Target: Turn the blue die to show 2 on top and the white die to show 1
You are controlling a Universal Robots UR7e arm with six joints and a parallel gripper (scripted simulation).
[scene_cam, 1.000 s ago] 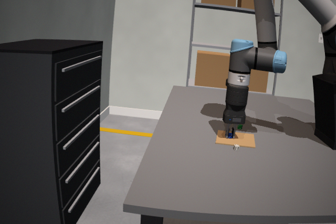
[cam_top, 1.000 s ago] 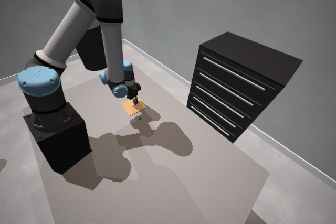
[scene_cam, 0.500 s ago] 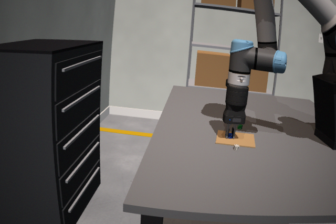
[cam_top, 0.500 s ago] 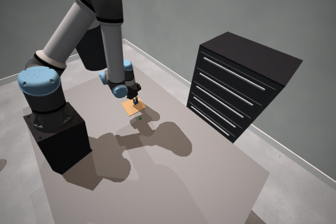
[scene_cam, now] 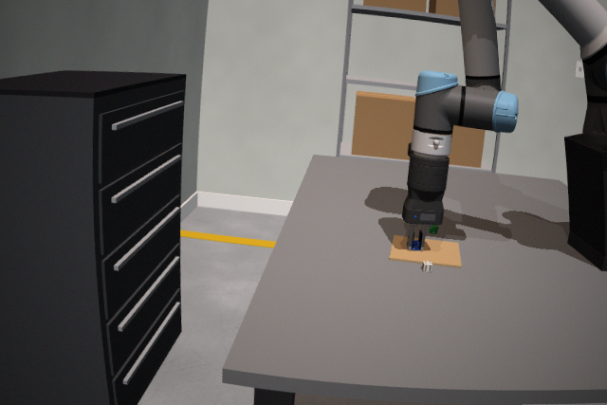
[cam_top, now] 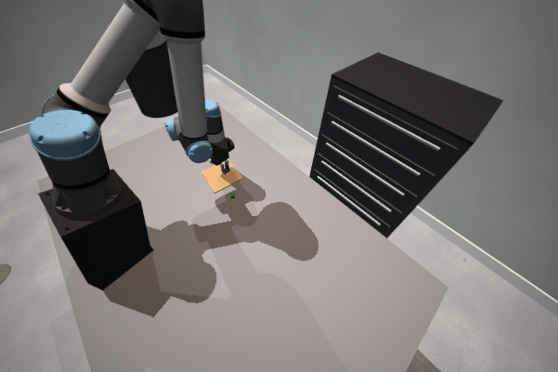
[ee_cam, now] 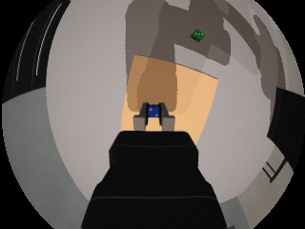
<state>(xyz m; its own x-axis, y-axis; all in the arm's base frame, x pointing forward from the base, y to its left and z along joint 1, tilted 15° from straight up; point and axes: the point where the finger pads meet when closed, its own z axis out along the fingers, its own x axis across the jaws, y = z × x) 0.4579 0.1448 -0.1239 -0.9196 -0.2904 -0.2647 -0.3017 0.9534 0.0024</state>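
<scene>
Right now my hand is 1 cm above the blue die. Also, from my hand: orange mat (2 cm below, 2 cm behind, 1 cm to the right); then green die (14 cm to the right, 3 cm behind, 2 cm below); then white die (10 cm to the left, 4 cm behind, 2 cm below).
</scene>
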